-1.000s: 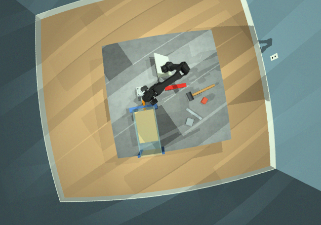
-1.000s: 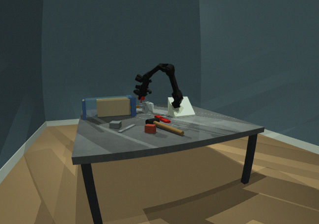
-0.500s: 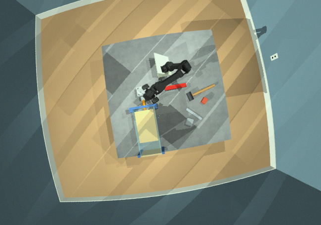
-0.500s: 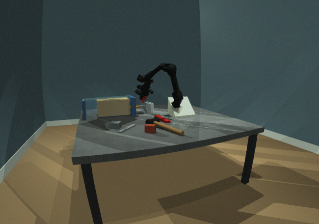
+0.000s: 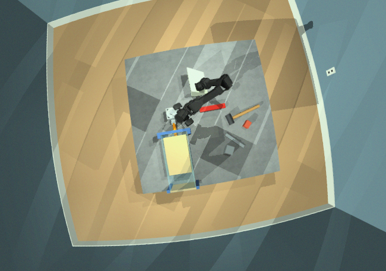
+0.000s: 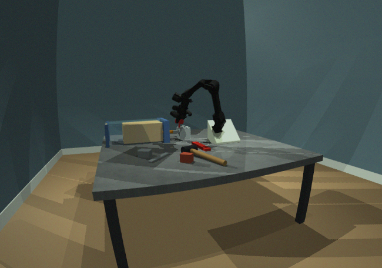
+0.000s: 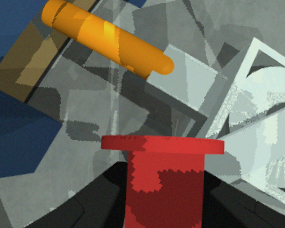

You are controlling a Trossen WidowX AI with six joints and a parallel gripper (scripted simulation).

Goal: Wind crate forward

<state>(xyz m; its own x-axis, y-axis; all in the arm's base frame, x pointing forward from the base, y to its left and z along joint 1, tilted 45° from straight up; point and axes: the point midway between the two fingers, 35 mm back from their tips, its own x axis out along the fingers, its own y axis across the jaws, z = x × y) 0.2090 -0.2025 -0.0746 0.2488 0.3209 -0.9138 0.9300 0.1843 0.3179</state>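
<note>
Now: the winch handle 30 mm below my gripper tip, 30 mm behind it and 10 mm to the right of it. The rest, counted from my gripper tip: grey winch (100 mm below, 90 mm behind, 70 mm to the right); red flat bar (290 mm to the left, 130 mm below, 40 mm behind); red spool-shaped handle grip (10 mm to the left, 10 mm behind).
</note>
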